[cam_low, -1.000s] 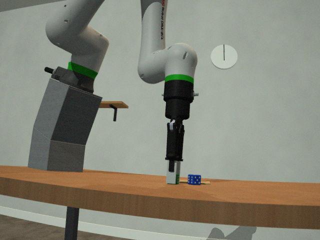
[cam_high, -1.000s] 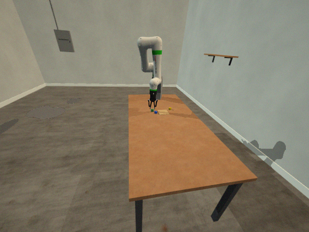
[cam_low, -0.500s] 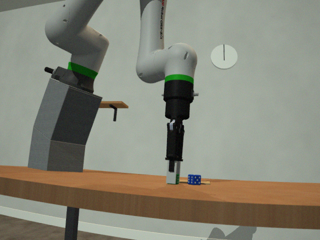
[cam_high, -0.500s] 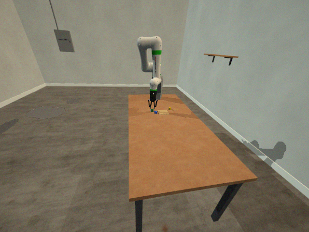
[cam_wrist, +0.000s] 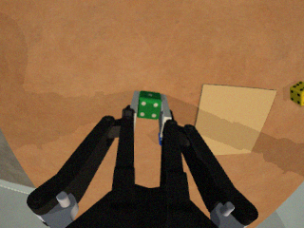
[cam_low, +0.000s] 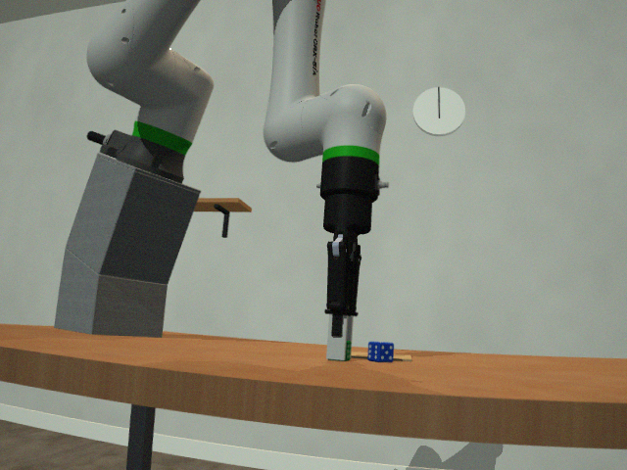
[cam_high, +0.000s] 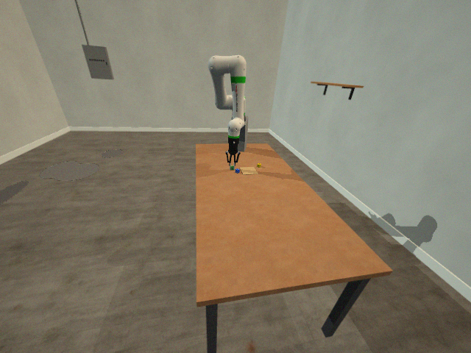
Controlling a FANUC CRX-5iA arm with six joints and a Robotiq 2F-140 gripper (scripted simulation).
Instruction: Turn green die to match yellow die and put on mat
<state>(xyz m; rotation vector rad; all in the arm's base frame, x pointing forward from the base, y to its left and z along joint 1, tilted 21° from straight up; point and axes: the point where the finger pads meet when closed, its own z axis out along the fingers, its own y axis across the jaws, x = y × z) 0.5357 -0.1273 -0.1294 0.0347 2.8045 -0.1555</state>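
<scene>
Right now my hand is 2 cm above the green die. The rest, counted from my hand: blue die 6 cm ahead, 4 cm to the left, 2 cm below; yellow die 27 cm to the left, 5 cm behind, 2 cm below; tan mat 15 cm to the left, 3 cm below, 3 cm ahead.
</scene>
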